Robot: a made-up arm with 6 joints.
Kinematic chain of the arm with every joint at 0, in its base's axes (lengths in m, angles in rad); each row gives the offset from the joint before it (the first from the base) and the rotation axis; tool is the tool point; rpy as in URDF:
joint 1: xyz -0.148 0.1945 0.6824 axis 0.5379 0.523 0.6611
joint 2: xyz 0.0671 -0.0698 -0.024 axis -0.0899 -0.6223 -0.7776
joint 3: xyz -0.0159 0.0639 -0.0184 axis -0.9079 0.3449 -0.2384
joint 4: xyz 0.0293 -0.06 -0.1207 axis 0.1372 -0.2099 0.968
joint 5: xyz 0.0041 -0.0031 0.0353 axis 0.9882 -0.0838 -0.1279
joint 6: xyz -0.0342 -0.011 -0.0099 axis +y
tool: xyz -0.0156 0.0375 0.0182 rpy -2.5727 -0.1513 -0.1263
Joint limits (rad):
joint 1: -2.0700..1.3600
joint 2: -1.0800..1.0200
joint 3: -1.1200..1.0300
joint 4: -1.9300..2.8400
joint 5: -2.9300..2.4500
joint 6: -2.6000..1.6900
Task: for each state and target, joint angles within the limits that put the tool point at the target. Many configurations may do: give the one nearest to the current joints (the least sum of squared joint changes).
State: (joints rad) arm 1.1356 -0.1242 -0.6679 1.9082 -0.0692 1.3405
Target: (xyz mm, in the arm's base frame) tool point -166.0 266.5 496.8
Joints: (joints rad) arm 1.0673 -0.0051 -0.4010 2.0815 -0.2049 1.1291
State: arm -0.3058 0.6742 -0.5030 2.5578 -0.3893 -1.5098
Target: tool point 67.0 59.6 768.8
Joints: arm -0.6561 0.8821 -1.1200 2.8400 -1.0420 -1.7598
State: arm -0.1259 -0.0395 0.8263 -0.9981 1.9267 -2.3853
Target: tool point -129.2 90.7 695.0
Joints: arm -0.8958 -0.2033 1.0300 -0.6820 2.0561 -2.3896
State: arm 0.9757 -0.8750 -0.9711 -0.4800 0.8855 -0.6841
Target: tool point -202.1 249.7 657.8
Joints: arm 1.0455 -0.5294 -1.0287 -0.6403 0.8048 -0.7644
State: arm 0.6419 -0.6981 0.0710 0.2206 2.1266 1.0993
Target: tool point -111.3 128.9 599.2
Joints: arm 0.4542 -0.4493 0.5138 -0.3561 1.7579 0.5886
